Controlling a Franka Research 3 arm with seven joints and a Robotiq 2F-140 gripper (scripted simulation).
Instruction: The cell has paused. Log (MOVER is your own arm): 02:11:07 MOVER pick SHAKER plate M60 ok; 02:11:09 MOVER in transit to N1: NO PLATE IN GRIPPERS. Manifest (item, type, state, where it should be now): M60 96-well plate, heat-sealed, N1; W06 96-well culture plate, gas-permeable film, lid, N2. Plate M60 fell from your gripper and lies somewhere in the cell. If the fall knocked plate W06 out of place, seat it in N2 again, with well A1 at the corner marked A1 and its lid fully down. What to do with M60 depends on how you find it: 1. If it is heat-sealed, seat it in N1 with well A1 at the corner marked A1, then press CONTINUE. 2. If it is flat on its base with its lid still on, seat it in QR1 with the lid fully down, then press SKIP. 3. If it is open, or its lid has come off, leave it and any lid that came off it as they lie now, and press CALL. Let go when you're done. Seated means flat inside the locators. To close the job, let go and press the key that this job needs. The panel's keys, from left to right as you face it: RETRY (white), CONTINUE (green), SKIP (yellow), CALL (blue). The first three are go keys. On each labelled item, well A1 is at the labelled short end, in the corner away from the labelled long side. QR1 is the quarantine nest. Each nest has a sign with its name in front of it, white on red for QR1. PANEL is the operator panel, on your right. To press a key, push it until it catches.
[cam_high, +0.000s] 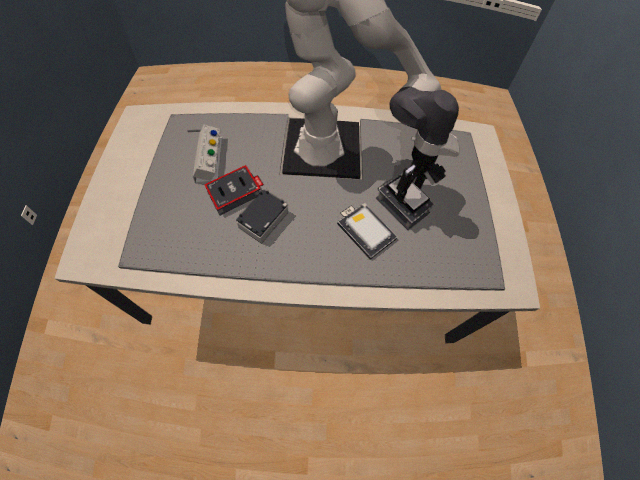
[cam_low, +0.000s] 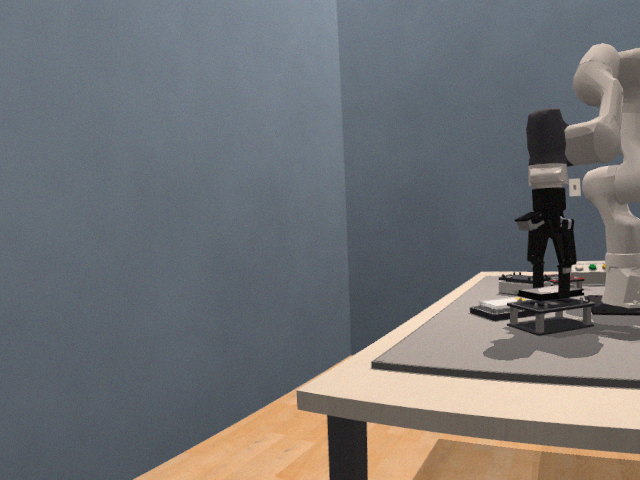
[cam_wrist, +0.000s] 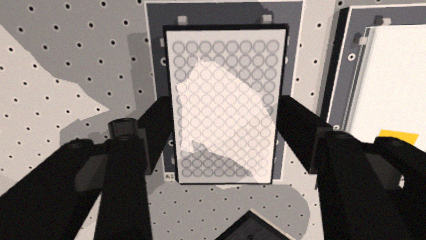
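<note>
Right now the A1 mark is 90 mm behind my hand, 10 mm to the right of it and 50 mm below it. The rest, counted from my hand: plate W06: 110 mm ahead, 130 mm to the right, 70 mm below; shaker block: 120 mm ahead, 480 mm to the right, 40 mm below; plate M60: 20 mm below.
</note>
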